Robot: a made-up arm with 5 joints. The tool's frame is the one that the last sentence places.
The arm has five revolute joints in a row. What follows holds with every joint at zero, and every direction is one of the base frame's. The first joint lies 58.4 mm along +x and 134.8 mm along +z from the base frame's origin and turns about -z. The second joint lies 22.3 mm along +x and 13.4 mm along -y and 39.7 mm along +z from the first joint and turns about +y. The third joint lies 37.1 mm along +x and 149 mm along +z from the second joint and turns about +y. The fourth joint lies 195.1 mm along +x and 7.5 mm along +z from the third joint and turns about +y. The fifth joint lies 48.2 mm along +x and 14.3 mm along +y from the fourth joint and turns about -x. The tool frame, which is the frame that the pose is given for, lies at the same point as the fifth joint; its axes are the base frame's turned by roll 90, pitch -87.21 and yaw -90 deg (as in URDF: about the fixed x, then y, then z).
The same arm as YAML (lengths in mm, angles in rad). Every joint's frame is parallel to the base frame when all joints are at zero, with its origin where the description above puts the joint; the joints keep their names.
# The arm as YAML. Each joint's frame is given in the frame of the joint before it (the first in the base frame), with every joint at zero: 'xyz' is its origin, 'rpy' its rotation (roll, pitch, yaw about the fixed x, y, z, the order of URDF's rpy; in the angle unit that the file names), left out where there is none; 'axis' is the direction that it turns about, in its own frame. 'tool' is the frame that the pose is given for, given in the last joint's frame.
units:
  length: mm
  angle: rad
joints:
  - name: joint 1
    type: revolute
    origin:
      xyz: [58.4, 0.0, 134.8]
    axis: [0.0, 0.0, -1.0]
  - name: joint 2
    type: revolute
    origin:
      xyz: [22.3, -13.4, 39.7]
    axis: [0.0, 1.0, 0.0]
  - name: joint 3
    type: revolute
    origin:
      xyz: [37.1, 0.0, 149.0]
    axis: [0.0, 1.0, 0.0]
  - name: joint 4
    type: revolute
    origin:
      xyz: [195.1, 0.0, 7.5]
    axis: [0.0, 1.0, 0.0]
  - name: joint 5
    type: revolute
    origin:
      xyz: [48.2, 14.3, 0.0]
    axis: [-1.0, 0.0, 0.0]
tool:
  origin:
    xyz: [0.0, 0.0, 0.0]
    rpy: [1.5708, -1.5221, -1.5708]

